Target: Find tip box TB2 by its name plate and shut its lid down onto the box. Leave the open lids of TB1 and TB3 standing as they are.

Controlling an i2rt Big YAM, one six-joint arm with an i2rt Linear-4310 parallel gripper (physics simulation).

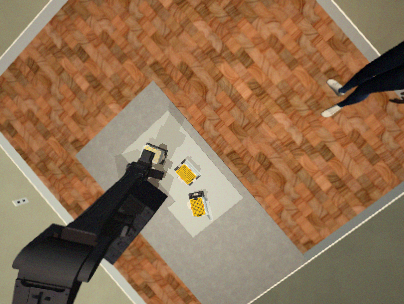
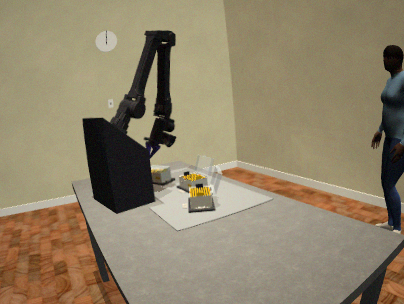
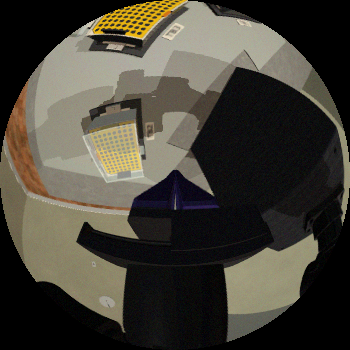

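Looking through image 3, I find my gripper [image 3: 174, 174], and the same image shows me a pale mat [image 3: 171, 75].
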